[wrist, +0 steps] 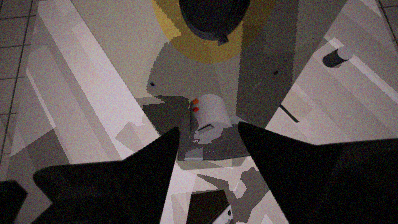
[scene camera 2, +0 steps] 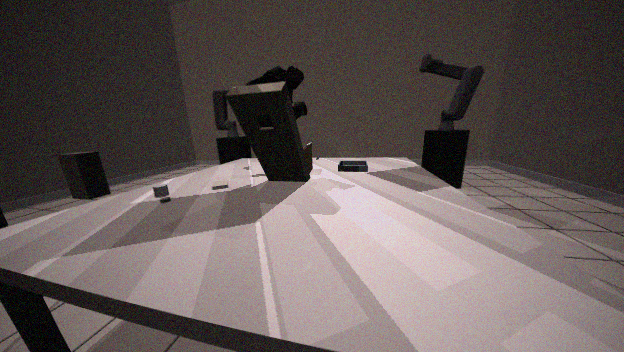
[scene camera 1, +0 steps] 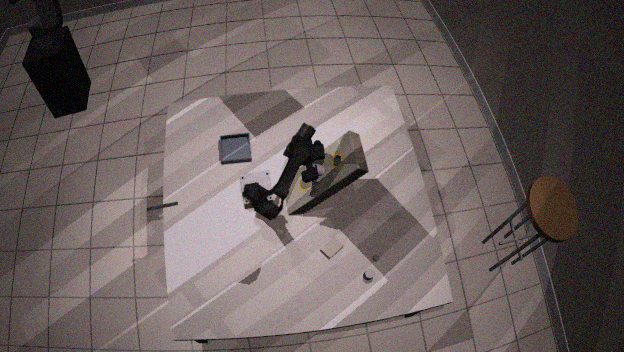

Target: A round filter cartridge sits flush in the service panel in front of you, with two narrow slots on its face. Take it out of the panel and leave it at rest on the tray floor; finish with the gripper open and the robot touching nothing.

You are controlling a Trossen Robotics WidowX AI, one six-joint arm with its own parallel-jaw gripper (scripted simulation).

Scene:
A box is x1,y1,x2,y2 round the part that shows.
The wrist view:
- my gripper: [0,121,397,223]
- round filter cartridge: [190,94,233,145]

